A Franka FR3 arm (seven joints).
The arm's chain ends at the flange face. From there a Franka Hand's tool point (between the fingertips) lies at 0.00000 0.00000 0.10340 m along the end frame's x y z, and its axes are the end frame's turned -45 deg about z.
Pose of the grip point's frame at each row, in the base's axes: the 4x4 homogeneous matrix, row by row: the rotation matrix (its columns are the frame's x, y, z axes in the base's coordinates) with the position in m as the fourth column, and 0 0 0 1 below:
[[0.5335, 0.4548, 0.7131, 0.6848], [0.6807, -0.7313, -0.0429, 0.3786], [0.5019, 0.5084, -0.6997, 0.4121], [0, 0, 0, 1]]
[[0.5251, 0.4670, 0.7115, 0.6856], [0.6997, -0.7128, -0.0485, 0.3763], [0.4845, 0.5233, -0.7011, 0.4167], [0, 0, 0, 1]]
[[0.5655, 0.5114, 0.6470, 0.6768], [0.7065, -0.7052, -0.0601, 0.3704], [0.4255, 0.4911, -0.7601, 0.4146], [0, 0, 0, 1]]
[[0.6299, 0.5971, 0.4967, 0.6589], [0.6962, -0.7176, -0.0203, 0.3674], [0.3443, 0.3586, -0.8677, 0.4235], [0, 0, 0, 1]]
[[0.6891, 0.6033, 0.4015, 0.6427], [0.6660, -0.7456, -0.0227, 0.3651], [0.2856, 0.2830, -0.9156, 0.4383], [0, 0, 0, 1]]
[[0.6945, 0.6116, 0.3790, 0.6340], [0.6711, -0.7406, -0.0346, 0.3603], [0.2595, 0.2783, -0.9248, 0.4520], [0, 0, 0, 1]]
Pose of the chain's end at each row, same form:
[[0.6988, -0.0556, 0.7131, 0.6111], [-0.0358, -0.9984, -0.0429, 0.3830], [0.7144, 0.0046, -0.6997, 0.4844], [0, 0, 0, 1]]
[[0.7015, -0.0411, 0.7115, 0.6120], [-0.0093, -0.9988, -0.0485, 0.3813], [0.7126, 0.0274, -0.7011, 0.4892], [0, 0, 0, 1]]
[[0.7615, -0.0383, 0.6470, 0.6099], [0.0009, -0.9982, -0.0601, 0.3766], [0.6481, 0.0464, -0.7601, 0.4932], [0, 0, 0, 1]]
[[0.8676, -0.0232, 0.4967, 0.6075], [-0.0151, -0.9997, -0.0203, 0.3695], [0.4970, 0.0101, -0.8677, 0.5132], [0, 0, 0, 1]]
[[0.9139, -0.0607, 0.4015, 0.6012], [-0.0563, -0.9982, -0.0227, 0.3674], [0.4021, -0.0018, -0.9156, 0.5330], [0, 0, 0, 1]]
[[0.9236, -0.0586, 0.3790, 0.5948], [-0.0491, -0.9982, -0.0346, 0.3639], [0.3803, 0.0133, -0.9248, 0.5476], [0, 0, 0, 1]]

